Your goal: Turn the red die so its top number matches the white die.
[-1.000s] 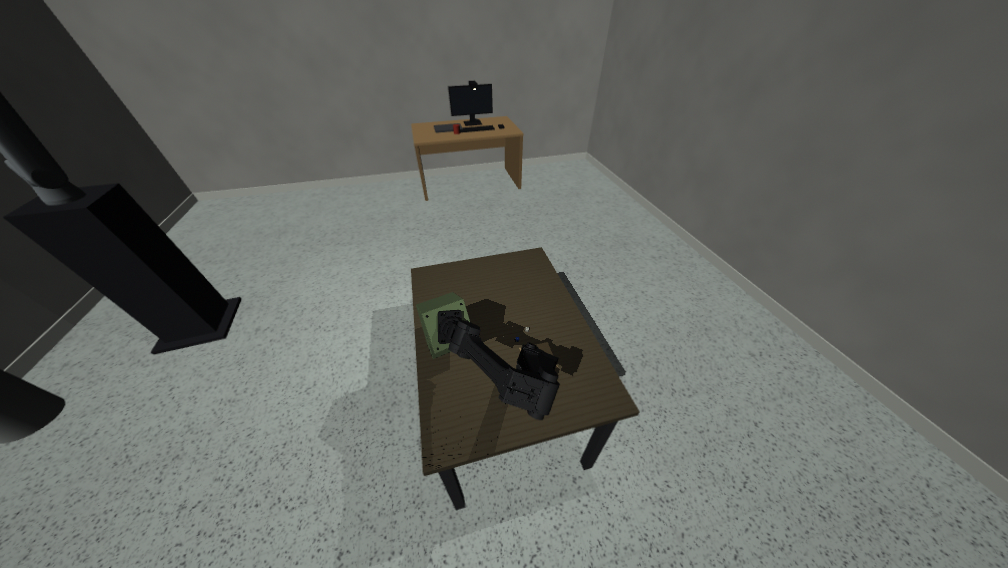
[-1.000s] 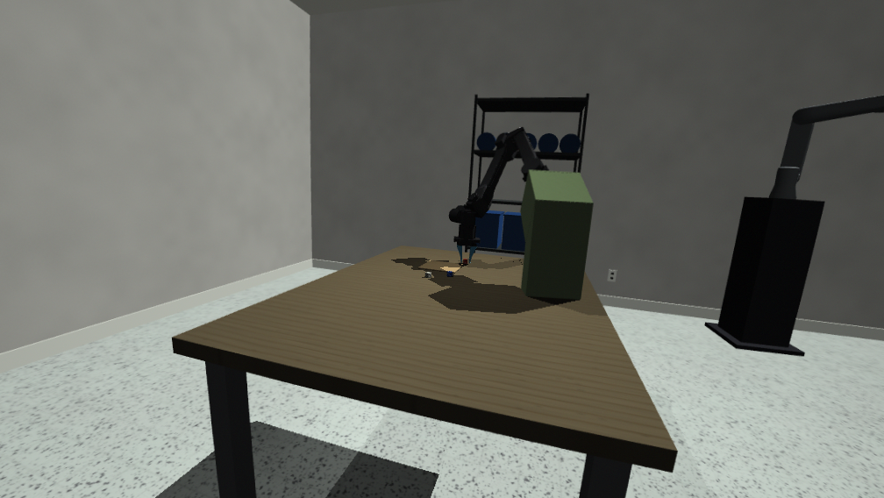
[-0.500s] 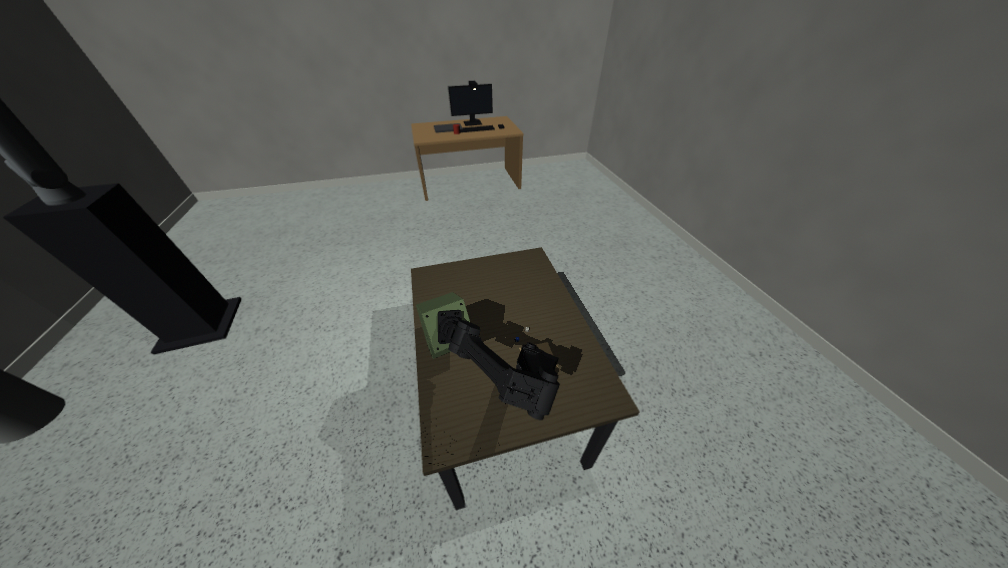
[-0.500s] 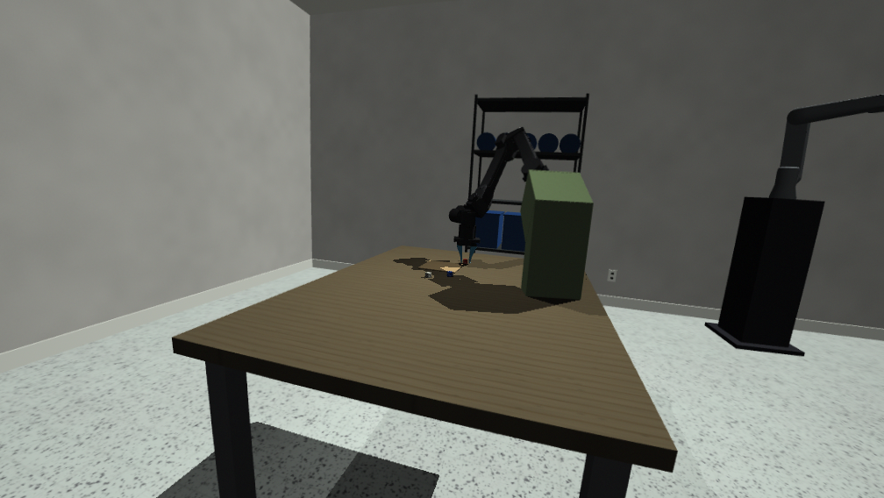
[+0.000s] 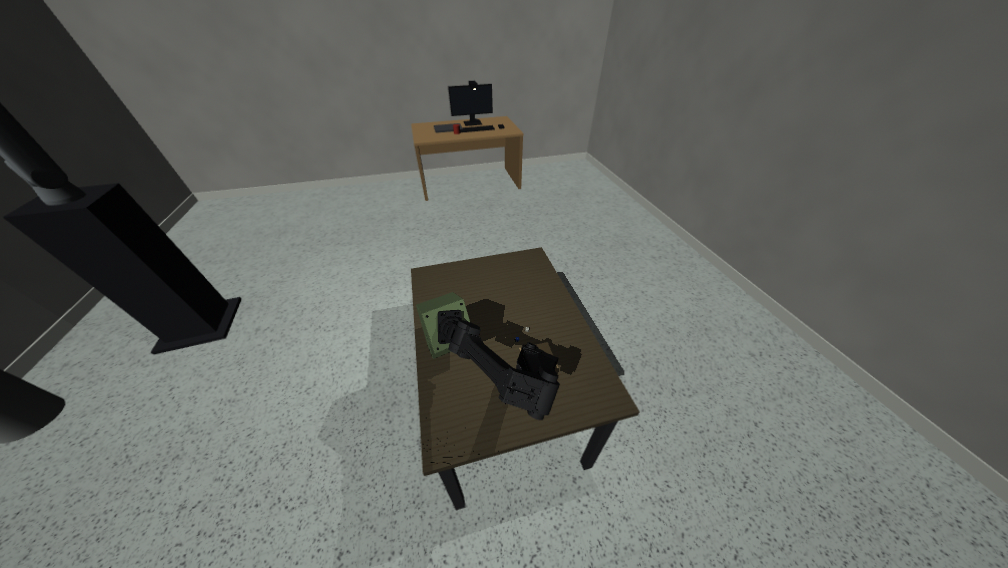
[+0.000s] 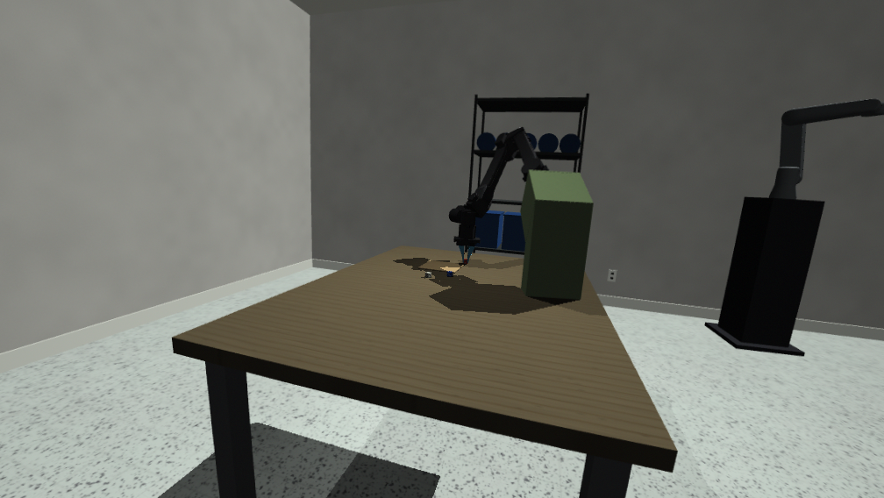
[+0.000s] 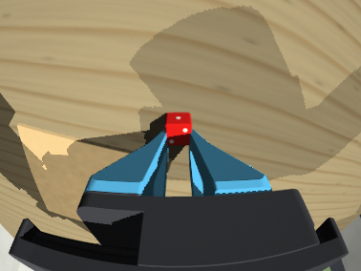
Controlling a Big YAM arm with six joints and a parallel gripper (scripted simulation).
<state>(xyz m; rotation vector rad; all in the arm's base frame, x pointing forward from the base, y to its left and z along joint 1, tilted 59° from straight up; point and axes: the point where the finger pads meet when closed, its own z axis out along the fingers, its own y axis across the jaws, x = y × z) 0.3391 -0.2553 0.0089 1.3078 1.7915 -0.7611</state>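
The red die lies 1 cm to the right of my hand. The rest, counted from my hand: tan mat: 8 cm ahead, 9 cm to the left, 1 cm below; white die: 9 cm ahead, 25 cm to the left; blue die: 2 cm ahead, 21 cm to the left.
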